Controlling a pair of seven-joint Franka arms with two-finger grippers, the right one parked.
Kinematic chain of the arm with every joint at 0, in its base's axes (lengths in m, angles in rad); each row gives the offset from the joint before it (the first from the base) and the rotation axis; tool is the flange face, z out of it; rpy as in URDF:
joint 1: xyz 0 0 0.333 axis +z
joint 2: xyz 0 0 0 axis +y
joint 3: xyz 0 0 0.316 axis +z
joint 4: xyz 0.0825 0 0 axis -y
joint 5: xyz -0.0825 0 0.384 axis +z
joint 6: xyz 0 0 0 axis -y
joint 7: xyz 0.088 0 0 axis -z
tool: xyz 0 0 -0.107 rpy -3.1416 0 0
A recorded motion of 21 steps. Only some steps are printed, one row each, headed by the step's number.
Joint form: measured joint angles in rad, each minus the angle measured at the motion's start. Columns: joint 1, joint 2, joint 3, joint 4, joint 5, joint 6, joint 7.
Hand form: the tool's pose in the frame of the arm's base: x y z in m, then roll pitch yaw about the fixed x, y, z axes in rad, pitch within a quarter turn. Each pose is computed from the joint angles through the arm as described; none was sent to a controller.
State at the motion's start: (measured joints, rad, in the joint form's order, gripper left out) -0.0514 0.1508 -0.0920 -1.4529 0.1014 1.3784 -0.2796
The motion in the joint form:
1: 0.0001 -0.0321 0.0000 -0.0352 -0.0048 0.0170 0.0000
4: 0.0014 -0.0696 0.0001 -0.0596 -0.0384 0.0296 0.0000
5: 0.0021 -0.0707 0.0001 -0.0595 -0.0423 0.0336 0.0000
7: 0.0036 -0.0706 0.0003 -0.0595 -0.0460 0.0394 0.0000
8: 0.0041 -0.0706 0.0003 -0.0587 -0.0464 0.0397 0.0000
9: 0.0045 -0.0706 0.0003 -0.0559 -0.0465 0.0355 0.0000
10: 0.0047 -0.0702 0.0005 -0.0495 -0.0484 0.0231 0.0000
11: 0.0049 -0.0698 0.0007 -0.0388 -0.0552 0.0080 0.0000
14: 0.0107 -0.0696 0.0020 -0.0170 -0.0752 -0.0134 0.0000
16: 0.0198 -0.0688 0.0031 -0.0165 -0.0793 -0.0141 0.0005
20: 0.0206 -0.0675 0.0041 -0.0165 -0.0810 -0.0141 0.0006
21: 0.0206 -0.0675 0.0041 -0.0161 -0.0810 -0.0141 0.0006
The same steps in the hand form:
1: 0.5658 -0.0668 0.5833 -2.9990 0.1779 0.1553
4: 0.5560 -0.0697 0.5939 -3.0359 0.1623 0.1503
5: 0.5562 -0.0698 0.5948 -3.0411 0.1584 0.1501
7: 0.5570 -0.0694 0.5951 -3.0463 0.1540 0.1508
8: 0.5571 -0.0692 0.5955 -3.0470 0.1531 0.1512
9: 0.5567 -0.0689 0.5965 -3.0467 0.1544 0.1518
10: 0.5556 -0.0687 0.5983 -3.0467 0.1611 0.1529
11: 0.5543 -0.0690 0.6019 -3.0519 0.1677 0.1532
14: 0.5527 -0.0672 0.6101 -3.0714 0.1731 0.1576
16: 0.5535 -0.0621 0.6098 -3.0751 0.1753 0.1666
20: 0.5539 -0.0613 0.6091 -3.0765 0.1770 0.1680
21: 0.5539 -0.0613 0.6092 -3.0766 0.1767 0.1680

